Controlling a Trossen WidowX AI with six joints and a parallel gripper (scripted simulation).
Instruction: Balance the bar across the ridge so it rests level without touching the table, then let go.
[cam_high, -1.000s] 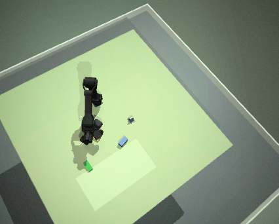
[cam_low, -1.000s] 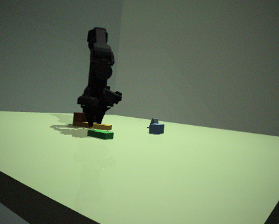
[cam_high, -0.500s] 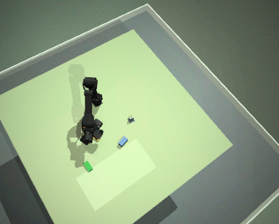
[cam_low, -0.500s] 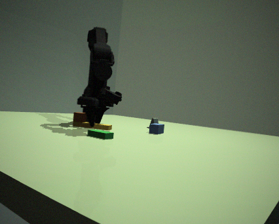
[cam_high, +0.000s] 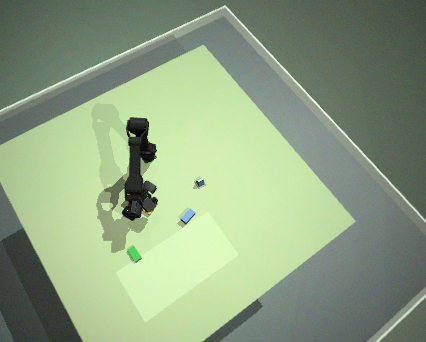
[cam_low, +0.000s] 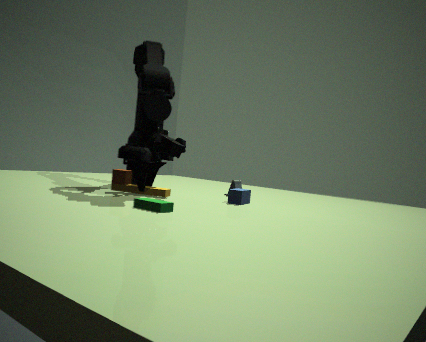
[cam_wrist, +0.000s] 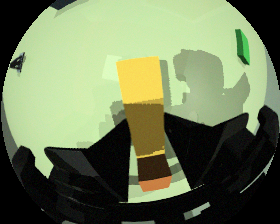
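The blue block lies 17 cm ahead of my gripper tip, 15 cm to the left of it and 1 cm above it. Round my gripper tip: bar 3 cm behind, 1 cm to the right, 1 cm above; flat green block 17 cm ahead, 14 cm to the right.
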